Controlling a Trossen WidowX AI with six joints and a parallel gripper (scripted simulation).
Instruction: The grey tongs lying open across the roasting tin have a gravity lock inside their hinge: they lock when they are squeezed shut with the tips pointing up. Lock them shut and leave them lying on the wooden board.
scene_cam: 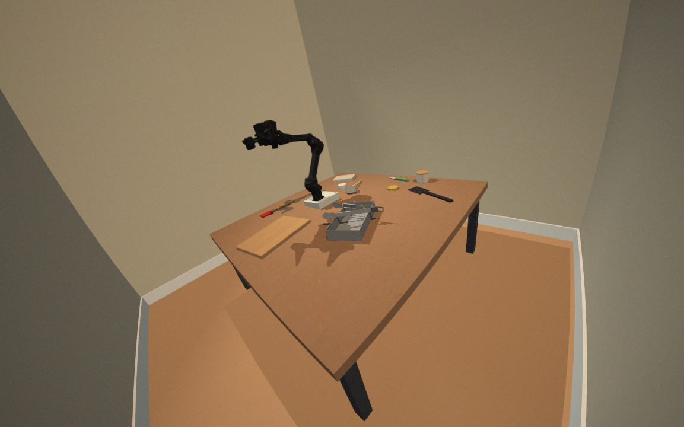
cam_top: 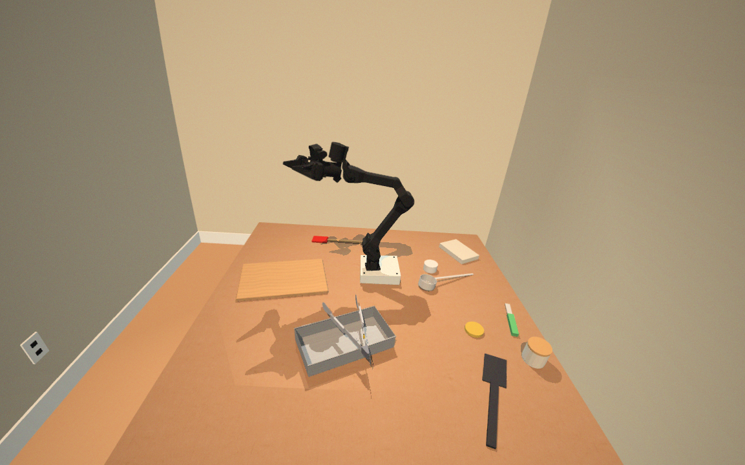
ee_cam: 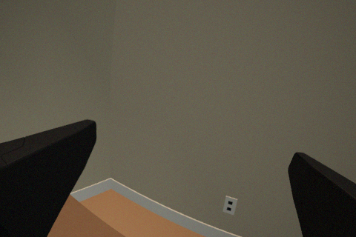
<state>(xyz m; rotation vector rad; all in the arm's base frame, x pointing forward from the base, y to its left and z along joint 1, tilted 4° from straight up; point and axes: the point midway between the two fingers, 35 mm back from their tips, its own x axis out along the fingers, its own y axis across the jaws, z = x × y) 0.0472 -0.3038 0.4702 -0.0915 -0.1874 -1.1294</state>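
Right now my gripper tip is 480 mm above the grey roasting tin, 360 mm short of it and 200 mm to the right of it. Round my gripper tip: yellow disc 680 mm to the left, 500 mm below, 340 mm ahead; then red-handled spatula 510 mm below, 340 mm behind, 180 mm to the left; then wooden board 500 mm below, 40 mm to the right, 10 mm behind.
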